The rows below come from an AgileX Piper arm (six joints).
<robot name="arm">
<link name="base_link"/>
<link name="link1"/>
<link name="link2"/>
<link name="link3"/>
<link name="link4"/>
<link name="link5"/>
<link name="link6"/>
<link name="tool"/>
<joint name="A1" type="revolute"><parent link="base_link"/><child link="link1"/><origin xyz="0.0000 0.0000 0.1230" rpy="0.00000 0.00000 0.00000"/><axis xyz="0 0 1"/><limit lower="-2.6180" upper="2.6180"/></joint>
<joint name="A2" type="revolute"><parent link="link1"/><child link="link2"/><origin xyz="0.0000 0.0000 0.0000" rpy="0.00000 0.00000 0.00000"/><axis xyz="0 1 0"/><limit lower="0.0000" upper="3.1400"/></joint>
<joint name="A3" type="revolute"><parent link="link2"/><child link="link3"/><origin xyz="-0.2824 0.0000 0.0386" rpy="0.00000 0.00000 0.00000"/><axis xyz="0 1 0"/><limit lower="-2.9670" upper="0.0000"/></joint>
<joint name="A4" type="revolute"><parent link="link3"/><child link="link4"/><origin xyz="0.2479 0.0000 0.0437" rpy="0.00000 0.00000 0.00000"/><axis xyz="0.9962 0 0.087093"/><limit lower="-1.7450" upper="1.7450"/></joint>
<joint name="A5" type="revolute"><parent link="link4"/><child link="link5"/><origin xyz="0.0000 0.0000 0.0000" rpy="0.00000 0.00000 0.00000"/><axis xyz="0 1 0"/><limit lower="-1.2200" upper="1.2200"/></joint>
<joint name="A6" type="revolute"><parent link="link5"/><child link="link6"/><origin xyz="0.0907 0.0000 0.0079" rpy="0.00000 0.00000 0.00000"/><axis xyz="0.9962 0 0.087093"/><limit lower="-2.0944" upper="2.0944"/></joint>
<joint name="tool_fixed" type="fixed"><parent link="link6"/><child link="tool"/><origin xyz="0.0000 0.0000 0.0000" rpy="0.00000 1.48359 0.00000"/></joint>
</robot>
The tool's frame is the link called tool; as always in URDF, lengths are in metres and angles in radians.
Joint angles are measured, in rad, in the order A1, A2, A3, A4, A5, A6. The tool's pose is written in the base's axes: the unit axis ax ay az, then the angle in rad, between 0 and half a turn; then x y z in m. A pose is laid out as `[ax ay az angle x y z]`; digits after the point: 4 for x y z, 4 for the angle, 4 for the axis.
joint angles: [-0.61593, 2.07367, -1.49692, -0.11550, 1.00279, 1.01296]
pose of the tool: [0.7064 0.7066 -0.0412 3.0451 0.3286 -0.2434 0.1630]
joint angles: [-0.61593, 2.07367, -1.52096, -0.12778, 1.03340, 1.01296]
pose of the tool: [0.7051 0.7075 -0.0479 3.0492 0.3294 -0.2454 0.1686]
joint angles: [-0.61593, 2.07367, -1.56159, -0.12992, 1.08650, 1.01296]
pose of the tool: [0.7065 0.7058 -0.0514 3.0604 0.3312 -0.2472 0.1782]
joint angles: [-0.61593, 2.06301, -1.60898, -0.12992, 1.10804, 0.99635]
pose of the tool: [0.7024 0.7101 -0.0494 3.0251 0.3354 -0.2503 0.1942]
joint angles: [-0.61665, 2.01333, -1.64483, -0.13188, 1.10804, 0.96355]
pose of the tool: [0.6926 0.7200 -0.0451 2.9420 0.3360 -0.2513 0.2243]
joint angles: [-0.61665, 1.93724, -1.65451, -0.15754, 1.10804, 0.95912]
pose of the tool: [0.6896 0.7224 -0.0513 2.8535 0.3285 -0.2485 0.2588]
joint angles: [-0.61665, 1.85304, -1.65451, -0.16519, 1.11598, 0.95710]
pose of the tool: [0.6905 0.7216 -0.0501 2.7770 0.3170 -0.2412 0.2928]
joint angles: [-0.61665, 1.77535, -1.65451, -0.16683, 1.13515, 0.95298]
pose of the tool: [0.6917 0.7206 -0.0477 2.7190 0.3038 -0.2322 0.3225]
